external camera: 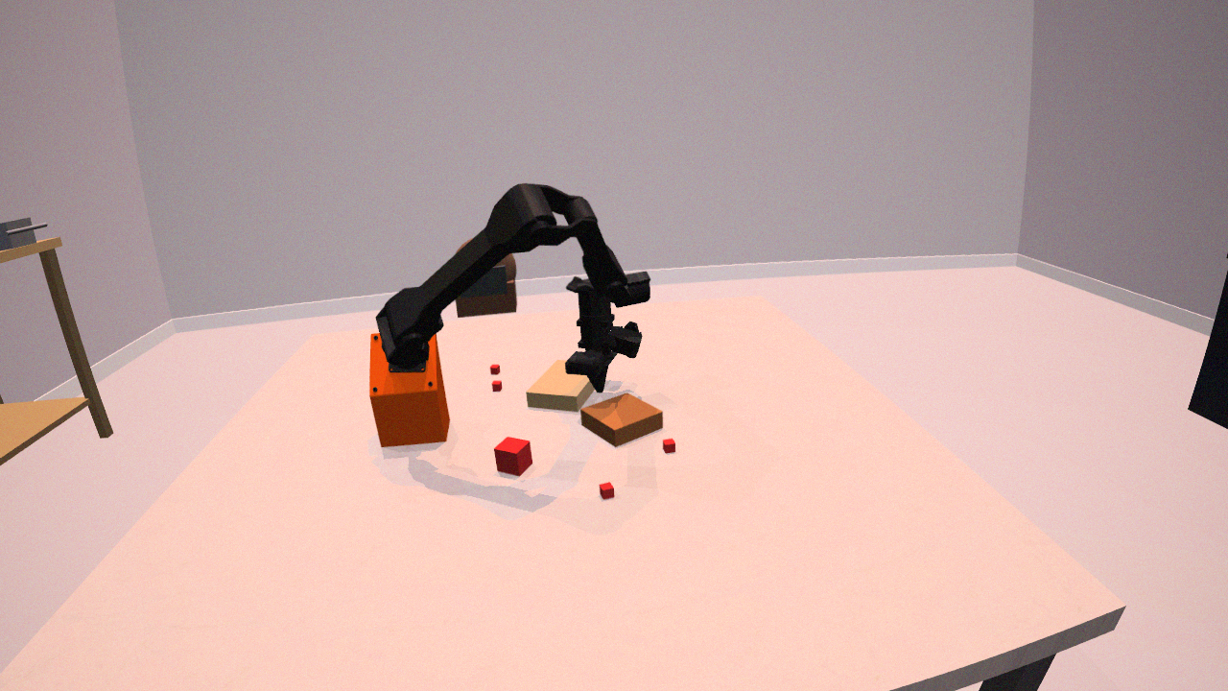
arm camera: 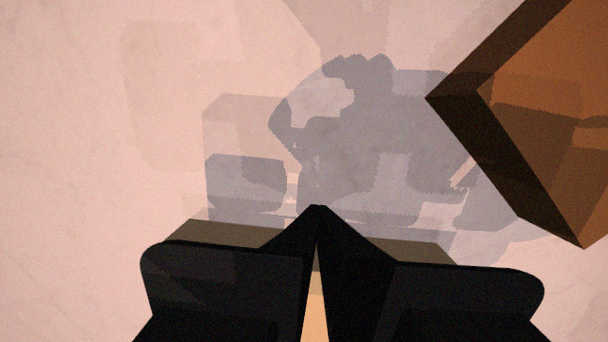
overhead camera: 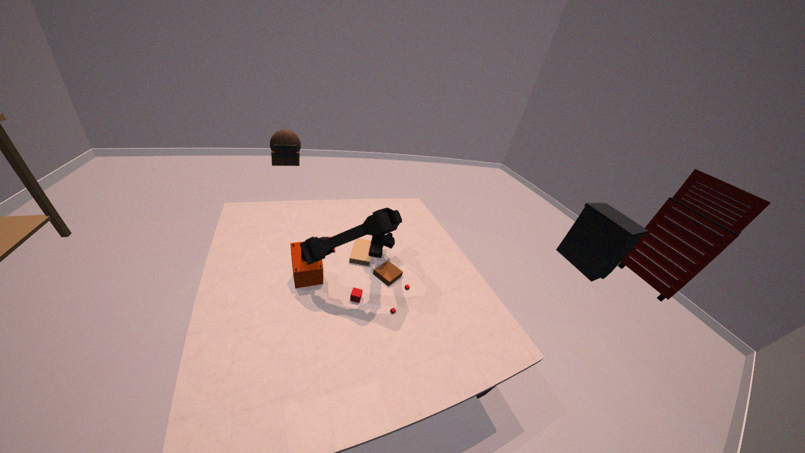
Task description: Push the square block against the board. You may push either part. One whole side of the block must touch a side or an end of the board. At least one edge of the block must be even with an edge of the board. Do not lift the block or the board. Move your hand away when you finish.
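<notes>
Right now my gripper tip is 60 mm past the tan board, 30 mm to the right of it and 10 mm below it. Round my gripper tip: red cube (150 mm behind, 240 mm to the right, 10 mm above); then brown square block (30 mm ahead, 140 mm to the right, 10 mm above).
</notes>
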